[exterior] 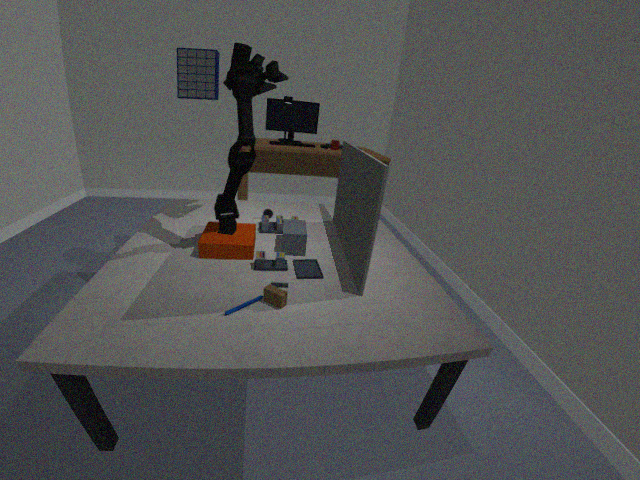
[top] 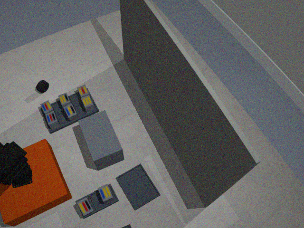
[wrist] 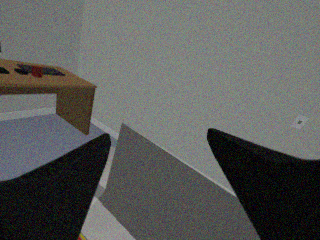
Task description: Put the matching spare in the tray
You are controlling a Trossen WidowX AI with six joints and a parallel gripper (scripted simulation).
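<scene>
My gripper tip is now 3 cm short of the rack, 22 cm to the left of it and 66 cm above it. From my gripper tip the other things lie so: black cylinder 8 cm behind, 29 cm to the left, 65 cm below; tall grey partition 33 cm ahead, 1 cm to the right, 45 cm below; tall grey box 10 cm ahead, 2 cm to the right, 62 cm below.
</scene>
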